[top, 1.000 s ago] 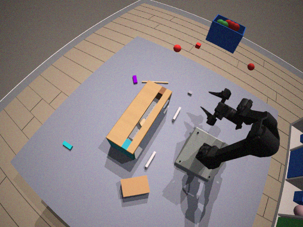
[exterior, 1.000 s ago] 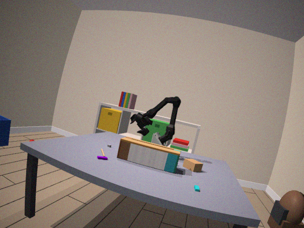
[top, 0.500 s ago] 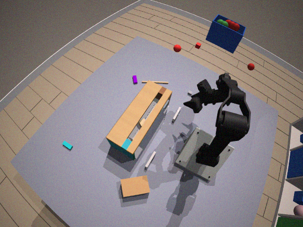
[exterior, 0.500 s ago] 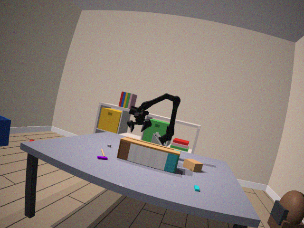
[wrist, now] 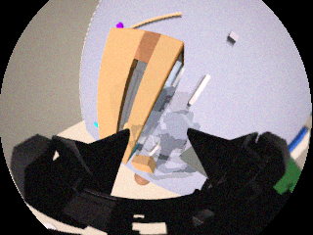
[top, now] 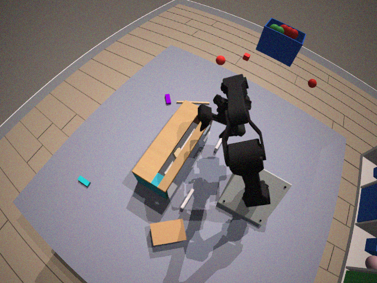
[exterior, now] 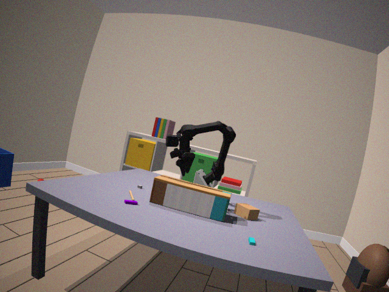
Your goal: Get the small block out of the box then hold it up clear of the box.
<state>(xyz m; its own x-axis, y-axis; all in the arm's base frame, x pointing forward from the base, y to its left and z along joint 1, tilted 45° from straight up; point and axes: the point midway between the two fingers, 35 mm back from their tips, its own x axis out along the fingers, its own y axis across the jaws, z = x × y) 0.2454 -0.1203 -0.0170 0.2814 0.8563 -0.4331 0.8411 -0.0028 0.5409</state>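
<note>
My gripper tip is 9 cm above the long box, 7 cm to the right of it and 6 cm short of it. Round my gripper tip: small grey cube 26 cm to the right, 15 cm below, 5 cm behind; then small tan block 11 cm to the left, 8 cm ahead, 7 cm below; then wooden stick 21 cm to the right, 18 cm ahead, 15 cm below.
</note>
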